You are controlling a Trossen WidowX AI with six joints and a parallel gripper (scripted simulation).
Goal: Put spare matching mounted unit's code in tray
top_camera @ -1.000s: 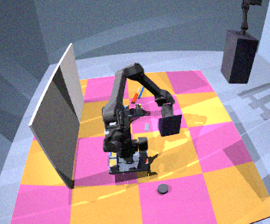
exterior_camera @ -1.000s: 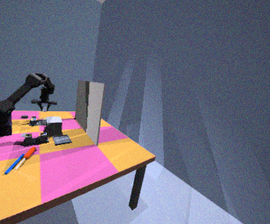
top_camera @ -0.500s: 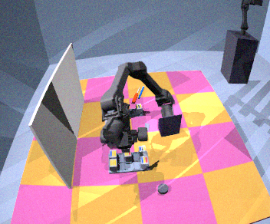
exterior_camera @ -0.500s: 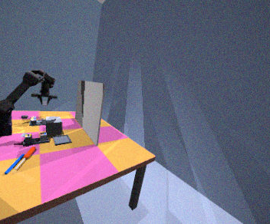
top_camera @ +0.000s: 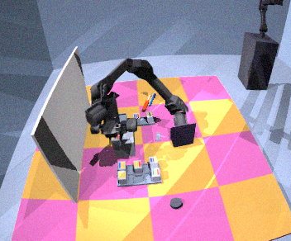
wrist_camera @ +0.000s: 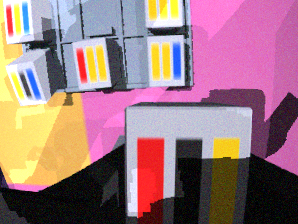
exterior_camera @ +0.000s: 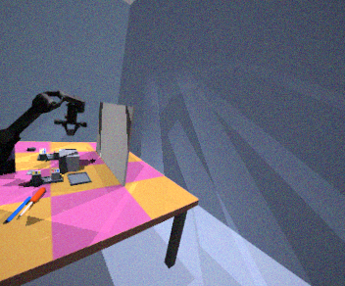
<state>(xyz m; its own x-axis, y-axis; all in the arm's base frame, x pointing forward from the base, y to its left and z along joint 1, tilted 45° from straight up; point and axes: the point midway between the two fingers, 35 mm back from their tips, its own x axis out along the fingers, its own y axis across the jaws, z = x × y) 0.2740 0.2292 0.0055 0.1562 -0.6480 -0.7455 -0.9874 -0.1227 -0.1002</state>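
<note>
Right now my gripper tip is 33 cm to the left of the grey tray, 18 cm above it and 4 cm short of it. Also, from my gripper tip: grey panel (23 cm ahead, 13 cm to the right, 4 cm above); then black disc (24 cm behind, 22 cm to the left, 17 cm below); then mounted unit (13 cm to the right, 13 cm below, 1 cm behind).
</note>
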